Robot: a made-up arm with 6 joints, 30 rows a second.
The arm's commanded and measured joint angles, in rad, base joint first. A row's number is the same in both.
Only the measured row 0 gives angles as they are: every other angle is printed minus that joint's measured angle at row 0.
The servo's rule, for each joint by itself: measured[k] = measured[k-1] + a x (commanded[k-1-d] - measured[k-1]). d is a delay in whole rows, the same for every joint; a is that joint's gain. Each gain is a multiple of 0.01, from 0.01 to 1. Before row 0 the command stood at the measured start. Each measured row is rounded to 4 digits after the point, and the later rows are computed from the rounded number. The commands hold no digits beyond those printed.
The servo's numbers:
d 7
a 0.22 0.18 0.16 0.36 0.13 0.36
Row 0, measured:
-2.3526 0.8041 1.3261 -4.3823 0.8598 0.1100
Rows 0 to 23, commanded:
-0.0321 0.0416 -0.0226 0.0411 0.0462 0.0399
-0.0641 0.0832 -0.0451 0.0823 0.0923 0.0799
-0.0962 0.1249 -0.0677 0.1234 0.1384 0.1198
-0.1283 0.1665 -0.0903 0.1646 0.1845 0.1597
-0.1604 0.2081 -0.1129 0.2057 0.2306 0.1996
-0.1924 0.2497 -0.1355 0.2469 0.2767 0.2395
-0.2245 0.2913 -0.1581 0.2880 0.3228 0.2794
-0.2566 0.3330 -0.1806 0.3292 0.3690 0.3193
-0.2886 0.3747 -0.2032 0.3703 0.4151 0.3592
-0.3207 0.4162 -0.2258 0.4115 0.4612 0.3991
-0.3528 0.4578 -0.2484 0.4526 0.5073 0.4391
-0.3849 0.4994 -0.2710 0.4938 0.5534 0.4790
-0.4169 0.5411 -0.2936 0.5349 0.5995 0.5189
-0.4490 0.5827 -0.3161 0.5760 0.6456 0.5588
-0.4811 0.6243 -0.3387 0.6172 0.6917 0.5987
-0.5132 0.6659 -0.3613 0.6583 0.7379 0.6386
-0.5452 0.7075 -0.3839 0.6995 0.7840 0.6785
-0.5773 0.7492 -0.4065 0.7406 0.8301 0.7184
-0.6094 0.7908 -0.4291 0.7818 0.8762 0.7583
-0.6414 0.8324 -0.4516 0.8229 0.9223 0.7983
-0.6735 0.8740 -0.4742 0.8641 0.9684 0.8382
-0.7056 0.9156 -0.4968 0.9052 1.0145 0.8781
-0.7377 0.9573 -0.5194 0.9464 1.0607 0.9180
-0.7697 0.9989 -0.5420 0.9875 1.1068 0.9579
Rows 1 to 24, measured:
0.0000 0.0000 0.0000 0.0000 0.0000 0.0000
0.0000 0.0000 0.0000 0.0000 0.0000 0.0000
0.0000 0.0000 0.0000 0.0000 0.0000 0.0000
0.0000 0.0000 0.0000 0.0000 0.0000 0.0000
0.0000 0.0000 0.0000 0.0000 0.0000 0.0000
0.0000 0.0000 0.0000 0.0000 0.0000 0.0000
0.0000 0.0000 0.0000 0.0000 0.0000 0.0000
-0.0071 0.0075 -0.0036 0.0148 0.0060 0.0144
-0.0196 0.0211 -0.0102 0.0391 0.0172 0.0380
-0.0365 0.0398 -0.0194 0.0694 0.0330 0.0674
-0.0567 0.0626 -0.0307 0.1037 0.0527 0.1006
-0.0795 0.0888 -0.0439 0.1404 0.0758 0.1362
-0.1043 0.1178 -0.0586 0.1787 0.1019 0.1734
-0.1307 0.1490 -0.0745 0.2180 0.1306 0.2116
-0.1584 0.1821 -0.0915 0.2580 0.1616 0.2504
-0.1870 0.2168 -0.1094 0.2984 0.1946 0.2896
-0.2164 0.2527 -0.1280 0.3391 0.2293 0.3290
-0.2464 0.2896 -0.1473 0.3800 0.2654 0.3686
-0.2769 0.3274 -0.1671 0.4210 0.3028 0.4083
-0.3077 0.3659 -0.1873 0.4620 0.3414 0.4481
-0.3388 0.4049 -0.2079 0.5030 0.3809 0.4880
-0.3701 0.4444 -0.2288 0.5441 0.4213 0.5279
-0.4016 0.4843 -0.2500 0.5852 0.4625 0.5678
-0.4332 0.5245 -0.2714 0.6263 0.5043 0.6077

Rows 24 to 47, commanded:
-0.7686 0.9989 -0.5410 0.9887 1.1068 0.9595
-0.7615 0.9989 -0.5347 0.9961 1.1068 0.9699
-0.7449 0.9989 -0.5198 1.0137 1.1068 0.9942
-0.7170 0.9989 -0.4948 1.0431 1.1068 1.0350
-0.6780 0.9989 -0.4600 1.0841 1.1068 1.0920
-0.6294 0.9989 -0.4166 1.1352 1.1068 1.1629
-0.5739 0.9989 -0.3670 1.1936 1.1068 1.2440
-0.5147 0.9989 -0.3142 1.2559 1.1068 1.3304
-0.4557 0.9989 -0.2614 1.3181 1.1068 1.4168
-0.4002 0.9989 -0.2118 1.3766 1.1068 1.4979
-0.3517 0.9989 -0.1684 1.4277 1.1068 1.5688
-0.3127 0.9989 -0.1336 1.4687 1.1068 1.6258
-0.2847 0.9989 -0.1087 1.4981 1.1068 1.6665
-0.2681 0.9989 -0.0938 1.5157 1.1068 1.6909
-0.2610 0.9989 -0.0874 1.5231 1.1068 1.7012
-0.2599 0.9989 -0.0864 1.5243 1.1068 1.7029
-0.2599 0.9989 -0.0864 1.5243 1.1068 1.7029
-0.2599 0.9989 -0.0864 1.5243 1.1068 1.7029
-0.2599 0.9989 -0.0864 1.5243 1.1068 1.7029
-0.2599 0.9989 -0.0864 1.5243 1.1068 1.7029
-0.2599 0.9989 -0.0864 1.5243 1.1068 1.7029
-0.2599 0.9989 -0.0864 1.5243 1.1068 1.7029
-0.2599 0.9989 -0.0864 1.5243 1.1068 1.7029
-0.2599 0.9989 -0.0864 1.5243 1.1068 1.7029
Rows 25 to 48, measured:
-0.4649 0.5649 -0.2930 0.6674 0.5467 0.6476
-0.4967 0.6056 -0.3148 0.7086 0.5895 0.6875
-0.5285 0.6464 -0.3367 0.7497 0.6328 0.7274
-0.5604 0.6874 -0.3587 0.7909 0.6764 0.7673
-0.5923 0.7285 -0.3808 0.8320 0.7204 0.8072
-0.6243 0.7697 -0.4030 0.8732 0.7646 0.8471
-0.6563 0.8110 -0.4252 0.9143 0.8091 0.8870
-0.6810 0.8448 -0.4437 0.9411 0.8478 0.9131
-0.6987 0.8725 -0.4583 0.9609 0.8815 0.9335
-0.7089 0.8953 -0.4681 0.9799 0.9108 0.9554
-0.7107 0.9139 -0.4724 1.0027 0.9363 0.9841
-0.7035 0.9292 -0.4704 1.0320 0.9585 1.0229
-0.6872 0.9417 -0.4618 1.0692 0.9778 1.0733
-0.6623 0.9520 -0.4466 1.1140 0.9946 1.1348
-0.6298 0.9604 -0.4254 1.1651 1.0092 1.2052
-0.5915 0.9673 -0.3992 1.2202 1.0219 1.2814
-0.5494 0.9730 -0.3692 1.2765 1.0329 1.3593
-0.5059 0.9777 -0.3371 1.3309 1.0425 1.4347
-0.4634 0.9815 -0.3045 1.3805 1.0509 1.5035
-0.4241 0.9846 -0.2732 1.4228 1.0582 1.5622
-0.3898 0.9872 -0.2445 1.4562 1.0645 1.6085
-0.3615 0.9893 -0.2194 1.4803 1.0700 1.6419
-0.3391 0.9910 -0.1981 1.4961 1.0748 1.6639
-0.3217 0.9924 -0.1802 1.5063 1.0790 1.6779

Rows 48 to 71, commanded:
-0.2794 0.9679 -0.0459 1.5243 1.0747 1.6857
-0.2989 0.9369 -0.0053 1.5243 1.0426 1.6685
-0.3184 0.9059 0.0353 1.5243 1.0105 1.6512
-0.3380 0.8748 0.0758 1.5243 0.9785 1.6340
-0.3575 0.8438 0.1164 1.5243 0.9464 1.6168
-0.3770 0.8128 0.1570 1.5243 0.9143 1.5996
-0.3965 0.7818 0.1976 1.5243 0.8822 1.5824
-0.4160 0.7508 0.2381 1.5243 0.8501 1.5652
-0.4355 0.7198 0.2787 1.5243 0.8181 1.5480
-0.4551 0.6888 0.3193 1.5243 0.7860 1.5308
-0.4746 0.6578 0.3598 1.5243 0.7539 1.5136
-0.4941 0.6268 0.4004 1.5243 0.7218 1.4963
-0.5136 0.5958 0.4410 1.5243 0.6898 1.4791
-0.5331 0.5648 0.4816 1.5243 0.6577 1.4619
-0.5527 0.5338 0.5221 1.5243 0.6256 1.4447
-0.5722 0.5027 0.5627 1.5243 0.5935 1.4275
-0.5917 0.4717 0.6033 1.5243 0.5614 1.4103
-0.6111 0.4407 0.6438 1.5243 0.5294 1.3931
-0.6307 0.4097 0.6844 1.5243 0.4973 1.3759
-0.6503 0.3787 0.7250 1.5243 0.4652 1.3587
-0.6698 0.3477 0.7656 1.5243 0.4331 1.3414
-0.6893 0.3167 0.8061 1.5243 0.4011 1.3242
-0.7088 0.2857 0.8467 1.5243 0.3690 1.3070
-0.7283 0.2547 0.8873 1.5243 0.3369 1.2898
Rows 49 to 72, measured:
-0.3081 0.9936 -0.1652 1.5128 1.0826 1.6869
-0.2975 0.9946 -0.1526 1.5169 1.0857 1.6927
-0.2892 0.9954 -0.1420 1.5196 1.0884 1.6964
-0.2828 0.9960 -0.1331 1.5213 1.0908 1.6987
-0.2778 0.9965 -0.1256 1.5224 1.0929 1.7002
-0.2739 0.9969 -0.1193 1.5231 1.0947 1.7012
-0.2708 0.9973 -0.1140 1.5235 1.0963 1.7018
-0.2727 0.9920 -0.1031 1.5238 1.0935 1.6960
-0.2785 0.9821 -0.0875 1.5240 1.0869 1.6861
-0.2873 0.9684 -0.0679 1.5241 1.0770 1.6735
-0.2985 0.9516 -0.0449 1.5242 1.0642 1.6593
-0.3115 0.9322 -0.0191 1.5242 1.0489 1.6440
-0.3259 0.9107 0.0091 1.5242 1.0314 1.6280
-0.3414 0.8875 0.0393 1.5242 1.0120 1.6116
-0.3578 0.8629 0.0711 1.5242 0.9910 1.5949
-0.3749 0.8371 0.1043 1.5242 0.9685 1.5780
-0.3925 0.8104 0.1387 1.5242 0.9448 1.5610
-0.4106 0.7829 0.1741 1.5242 0.9200 1.5439
-0.4290 0.7548 0.2103 1.5242 0.8942 1.5268
-0.4476 0.7262 0.2472 1.5242 0.8676 1.5096
-0.4664 0.6971 0.2847 1.5242 0.8403 1.4924
-0.4854 0.6677 0.3227 1.5242 0.8124 1.4752
-0.5045 0.6380 0.3611 1.5242 0.7839 1.4580
-0.5237 0.6081 0.3999 1.5242 0.7550 1.4408

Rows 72 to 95, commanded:
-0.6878 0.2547 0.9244 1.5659 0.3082 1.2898
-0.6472 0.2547 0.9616 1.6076 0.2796 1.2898
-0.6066 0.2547 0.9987 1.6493 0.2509 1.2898
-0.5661 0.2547 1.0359 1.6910 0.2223 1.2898
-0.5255 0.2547 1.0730 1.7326 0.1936 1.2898
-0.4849 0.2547 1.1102 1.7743 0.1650 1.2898
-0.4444 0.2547 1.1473 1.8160 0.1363 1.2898
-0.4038 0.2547 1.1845 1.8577 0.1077 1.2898
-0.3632 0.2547 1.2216 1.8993 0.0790 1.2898
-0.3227 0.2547 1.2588 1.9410 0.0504 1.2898
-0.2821 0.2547 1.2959 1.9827 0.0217 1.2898
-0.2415 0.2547 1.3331 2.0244 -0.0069 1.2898
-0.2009 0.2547 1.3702 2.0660 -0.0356 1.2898
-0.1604 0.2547 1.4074 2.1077 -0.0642 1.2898
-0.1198 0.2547 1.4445 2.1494 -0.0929 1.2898
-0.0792 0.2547 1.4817 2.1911 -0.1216 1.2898
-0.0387 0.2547 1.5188 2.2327 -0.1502 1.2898
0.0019 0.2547 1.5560 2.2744 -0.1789 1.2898
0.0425 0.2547 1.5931 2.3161 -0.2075 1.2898
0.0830 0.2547 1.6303 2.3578 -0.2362 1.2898
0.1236 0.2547 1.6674 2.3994 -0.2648 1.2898
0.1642 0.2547 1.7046 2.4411 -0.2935 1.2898
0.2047 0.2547 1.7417 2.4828 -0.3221 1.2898
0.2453 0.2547 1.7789 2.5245 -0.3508 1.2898
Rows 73 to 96, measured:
-0.5429 0.5780 0.4389 1.5242 0.7257 1.4236
-0.5622 0.5477 0.4782 1.5242 0.6960 1.4064
-0.5816 0.5173 0.5177 1.5242 0.6660 1.3892
-0.6010 0.4868 0.5574 1.5242 0.6357 1.3720
-0.6204 0.4562 0.5972 1.5242 0.6052 1.3548
-0.6398 0.4255 0.6371 1.5242 0.5745 1.3376
-0.6593 0.3948 0.6771 1.5242 0.5436 1.3204
-0.6656 0.3696 0.7167 1.5392 0.5130 1.3094
-0.6616 0.3489 0.7559 1.5638 0.4827 1.3023
-0.6495 0.3319 0.7947 1.5946 0.4526 1.2978
-0.6312 0.3180 0.8333 1.6293 0.4227 1.2949
-0.6079 0.3066 0.8717 1.6665 0.3929 1.2931
-0.5808 0.2973 0.9099 1.7053 0.3633 1.2919
-0.5508 0.2896 0.9479 1.7452 0.3338 1.2911
-0.5185 0.2833 0.9858 1.7857 0.3044 1.2906
-0.4843 0.2782 1.0235 1.8266 0.2751 1.2903
-0.4487 0.2740 1.0611 1.8678 0.2459 1.2901
-0.4120 0.2705 1.0987 1.9092 0.2168 1.2900
-0.3745 0.2677 1.1362 1.9507 0.1877 1.2899
-0.3363 0.2654 1.1736 1.9922 0.1587 1.2899
-0.2976 0.2635 1.2110 2.0338 0.1297 1.2899
-0.2585 0.2619 1.2484 2.0754 0.1008 1.2899
-0.2191 0.2606 1.2857 2.1171 0.0719 1.2899
-0.1794 0.2595 1.3230 2.1587 0.0430 1.2899

